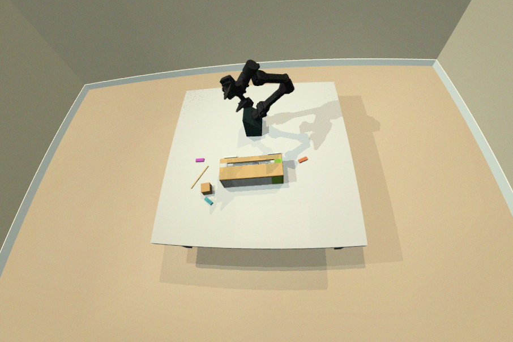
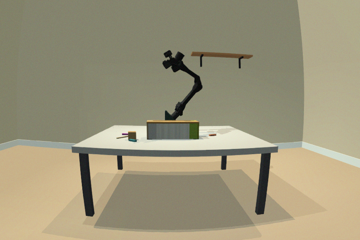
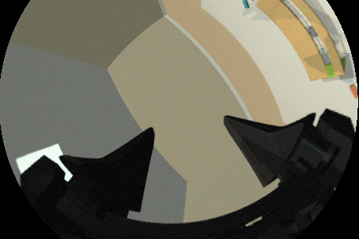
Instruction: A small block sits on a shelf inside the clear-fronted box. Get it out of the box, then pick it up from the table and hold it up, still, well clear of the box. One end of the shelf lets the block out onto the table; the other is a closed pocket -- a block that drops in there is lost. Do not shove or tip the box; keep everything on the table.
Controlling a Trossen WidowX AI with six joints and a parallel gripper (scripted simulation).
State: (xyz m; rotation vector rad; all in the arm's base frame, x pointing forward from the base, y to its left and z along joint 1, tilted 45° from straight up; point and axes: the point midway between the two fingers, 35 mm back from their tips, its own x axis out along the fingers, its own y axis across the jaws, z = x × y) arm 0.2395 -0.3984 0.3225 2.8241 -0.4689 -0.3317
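Now: gripper tip 2 cm short of the box, 2 cm to the right of it and 54 cm above it. The rest, counted from my gripper tip: tan cube: 13 cm ahead, 28 cm to the right, 58 cm below; then dark grey block: 4 cm ahead, 5 cm to the left, 52 cm below; then thin stick: 3 cm ahead, 34 cm to the right, 60 cm below.
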